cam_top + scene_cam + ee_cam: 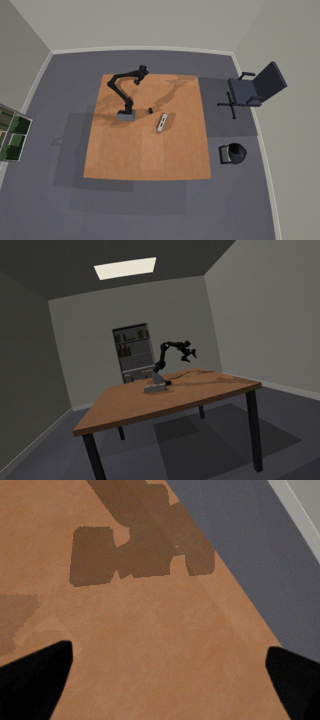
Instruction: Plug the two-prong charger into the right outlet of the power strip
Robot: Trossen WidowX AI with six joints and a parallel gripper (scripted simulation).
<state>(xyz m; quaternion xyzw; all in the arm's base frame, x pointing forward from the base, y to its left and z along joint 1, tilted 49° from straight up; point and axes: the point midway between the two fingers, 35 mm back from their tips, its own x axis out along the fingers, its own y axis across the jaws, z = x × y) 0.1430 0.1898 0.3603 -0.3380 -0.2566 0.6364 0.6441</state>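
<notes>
My gripper tip is now 8 cm short of the two-prong charger, 33 cm to the left of it and 16 cm above it.
</notes>
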